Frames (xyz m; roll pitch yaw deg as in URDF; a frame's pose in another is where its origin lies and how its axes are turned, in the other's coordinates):
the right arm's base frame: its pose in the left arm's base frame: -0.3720 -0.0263 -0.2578 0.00 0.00 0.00
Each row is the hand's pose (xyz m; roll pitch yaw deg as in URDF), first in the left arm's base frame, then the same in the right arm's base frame.
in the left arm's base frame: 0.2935 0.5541 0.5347 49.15 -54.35 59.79
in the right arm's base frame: 0.6655 0.5804 0.7925 49.15 -54.35 59.79
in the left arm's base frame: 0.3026 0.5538 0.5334 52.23 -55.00 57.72
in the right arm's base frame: 0.6746 0.5801 0.7912 52.23 -55.00 57.72
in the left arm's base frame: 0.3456 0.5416 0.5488 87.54 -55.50 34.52
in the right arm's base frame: 0.7176 0.5679 0.8066 87.54 -55.50 34.52
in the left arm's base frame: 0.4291 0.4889 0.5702 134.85 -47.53 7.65
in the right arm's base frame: 0.8011 0.5152 0.8280 134.85 -47.53 7.65
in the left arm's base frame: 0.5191 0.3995 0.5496 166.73 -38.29 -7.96
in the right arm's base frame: 0.8911 0.4258 0.8074 166.73 -38.29 -7.96
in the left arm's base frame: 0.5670 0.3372 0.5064 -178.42 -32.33 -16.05
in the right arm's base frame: 0.9390 0.3635 0.7642 -178.42 -32.33 -16.05
